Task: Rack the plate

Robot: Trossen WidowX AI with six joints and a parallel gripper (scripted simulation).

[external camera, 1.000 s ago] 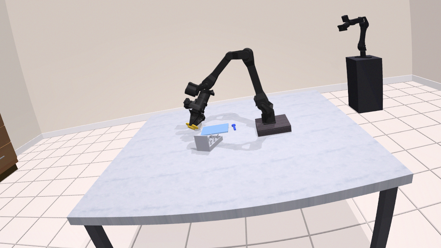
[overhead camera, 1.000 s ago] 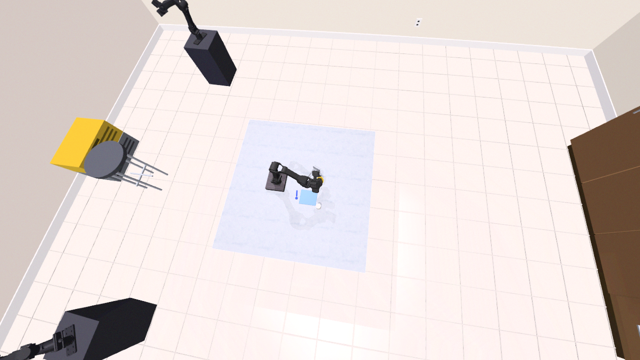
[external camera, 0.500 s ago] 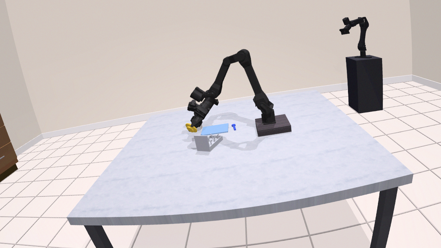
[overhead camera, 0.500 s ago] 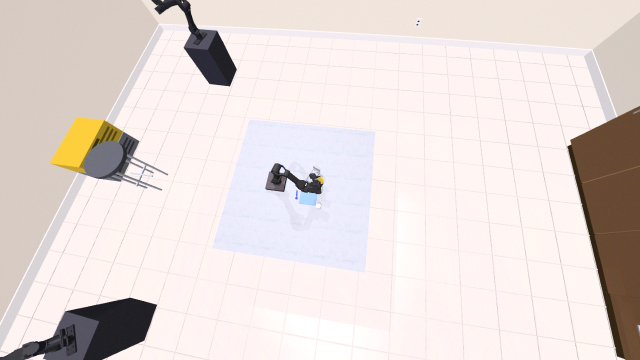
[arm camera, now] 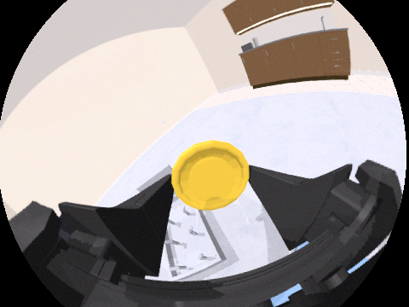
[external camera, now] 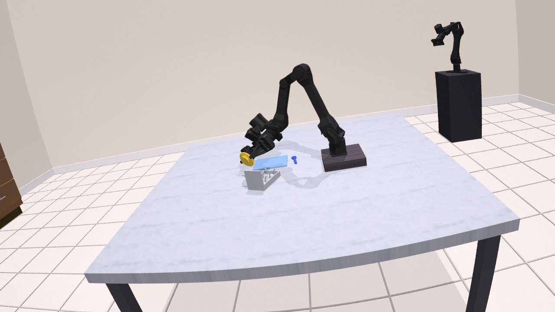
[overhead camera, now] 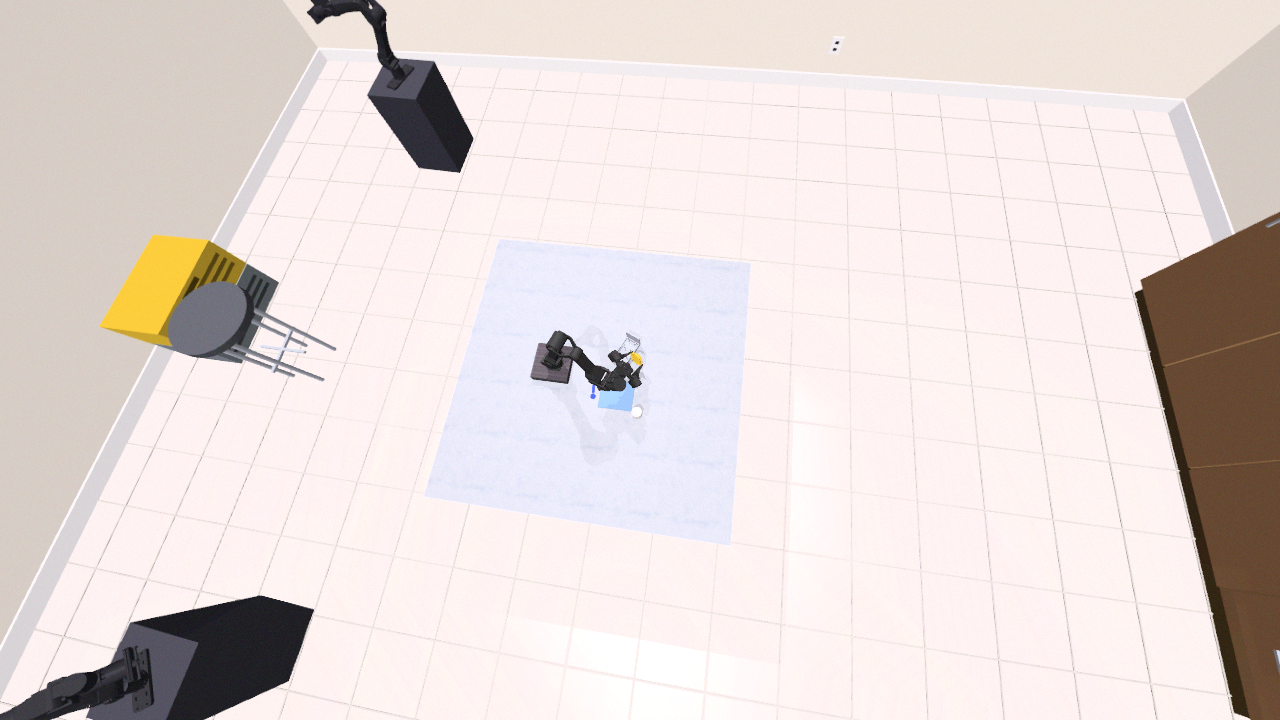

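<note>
Now: the grey dish rack 7 cm behind my gripper tip, 6 cm below it and 4 cm to the left of it. Round my gripper tip: blue object 18 cm behind, 16 cm to the right, 8 cm below; white cup 23 cm to the right, 6 cm below, 4 cm ahead; yellow plate right at my gripper tip.
</note>
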